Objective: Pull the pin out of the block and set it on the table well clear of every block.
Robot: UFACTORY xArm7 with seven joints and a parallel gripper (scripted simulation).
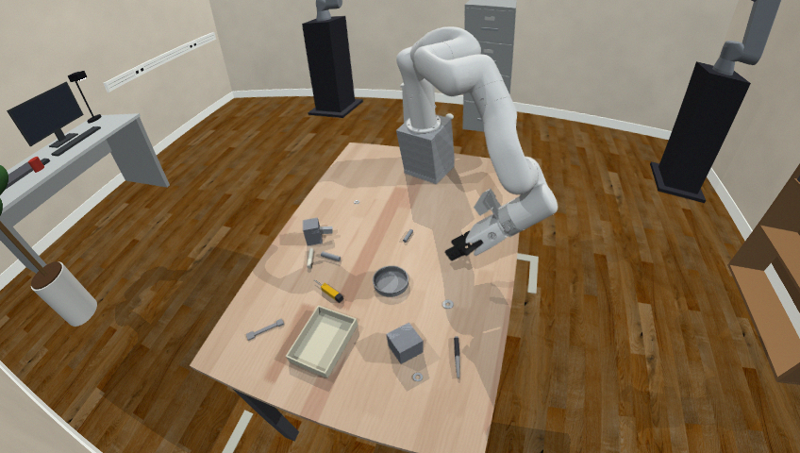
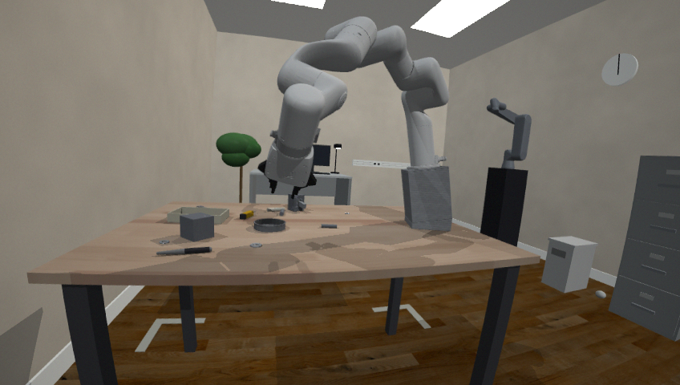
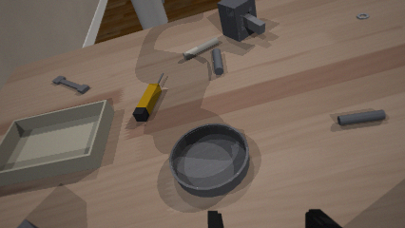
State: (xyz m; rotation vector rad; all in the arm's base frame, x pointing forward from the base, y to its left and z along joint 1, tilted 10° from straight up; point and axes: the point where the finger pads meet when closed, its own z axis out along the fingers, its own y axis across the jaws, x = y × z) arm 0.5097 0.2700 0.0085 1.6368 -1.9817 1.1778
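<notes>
Now: hand 5 cm short of the round dish, 17 cm to the left of it and 14 cm above it. The rest, counted from my hand: grey block: 23 cm ahead, 6 cm to the right, 12 cm below; then beige tray: 31 cm ahead, 26 cm to the right, 14 cm below.
</notes>
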